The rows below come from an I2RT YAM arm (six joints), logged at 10 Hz.
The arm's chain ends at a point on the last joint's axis. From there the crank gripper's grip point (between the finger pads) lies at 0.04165 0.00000 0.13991 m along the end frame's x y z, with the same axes.
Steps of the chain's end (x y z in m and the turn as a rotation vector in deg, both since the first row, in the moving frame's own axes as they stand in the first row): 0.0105, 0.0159, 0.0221, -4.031, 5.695, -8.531; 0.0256, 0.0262, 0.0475, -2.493, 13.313, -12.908; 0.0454, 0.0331, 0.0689, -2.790, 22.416, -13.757; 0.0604, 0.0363, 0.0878, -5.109, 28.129, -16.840; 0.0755, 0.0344, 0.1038, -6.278, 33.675, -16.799; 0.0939, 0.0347, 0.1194, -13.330, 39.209, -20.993; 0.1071, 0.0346, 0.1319, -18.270, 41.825, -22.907; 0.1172, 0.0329, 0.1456, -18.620, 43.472, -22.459
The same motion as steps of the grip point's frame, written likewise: 0.0244, 0.0183, 0.0172, -4.031, 5.695, -8.531; 0.0561, 0.0191, 0.0343, -2.493, 13.313, -12.908; 0.0947, 0.0232, 0.0427, -2.790, 22.416, -13.757; 0.1205, 0.0258, 0.0521, -5.109, 28.129, -16.840; 0.1453, 0.0244, 0.0576, -6.278, 33.675, -16.799; 0.1733, 0.0304, 0.0610, -13.330, 39.209, -20.993; 0.1911, 0.0354, 0.0663, -18.270, 41.825, -22.907; 0.2033, 0.0340, 0.0763, -18.620, 43.472, -22.459
